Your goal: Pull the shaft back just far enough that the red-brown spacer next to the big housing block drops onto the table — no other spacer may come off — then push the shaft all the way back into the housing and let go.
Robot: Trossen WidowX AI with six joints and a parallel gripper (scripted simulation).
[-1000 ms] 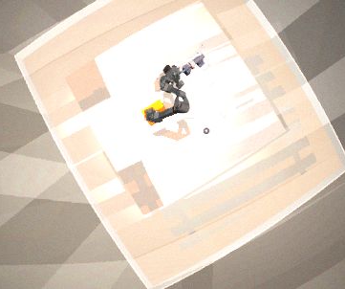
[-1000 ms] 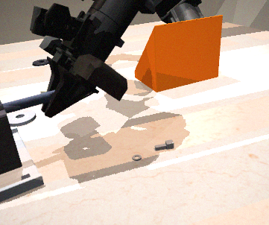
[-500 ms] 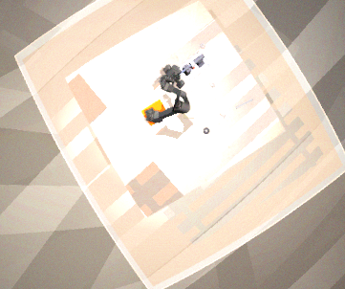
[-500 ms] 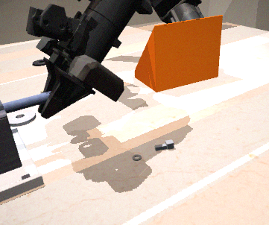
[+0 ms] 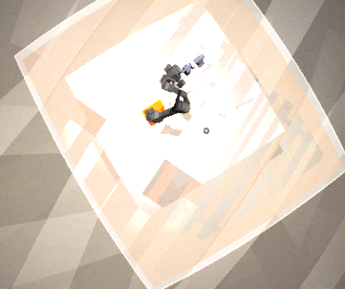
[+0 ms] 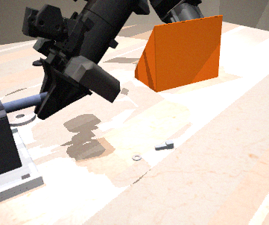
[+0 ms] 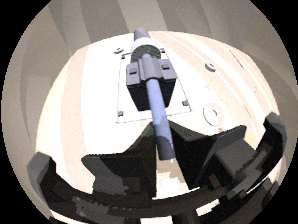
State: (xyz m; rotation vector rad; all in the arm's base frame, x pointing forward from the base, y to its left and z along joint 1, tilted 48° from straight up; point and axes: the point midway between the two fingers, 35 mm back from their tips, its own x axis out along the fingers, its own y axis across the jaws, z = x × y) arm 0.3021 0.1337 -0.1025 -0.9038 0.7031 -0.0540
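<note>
My gripper tip is now 6 cm short of the blue-grey shaft, 2 cm to the right of it and 2 cm below it. Round my gripper tip: red-brown spacer 11 cm ahead, 3 cm to the left, 3 cm below; then small grey bolt 16 cm behind, 6 cm to the left, 5 cm below; then pale washer 4 cm ahead, 12 cm to the right, 5 cm below.
</note>
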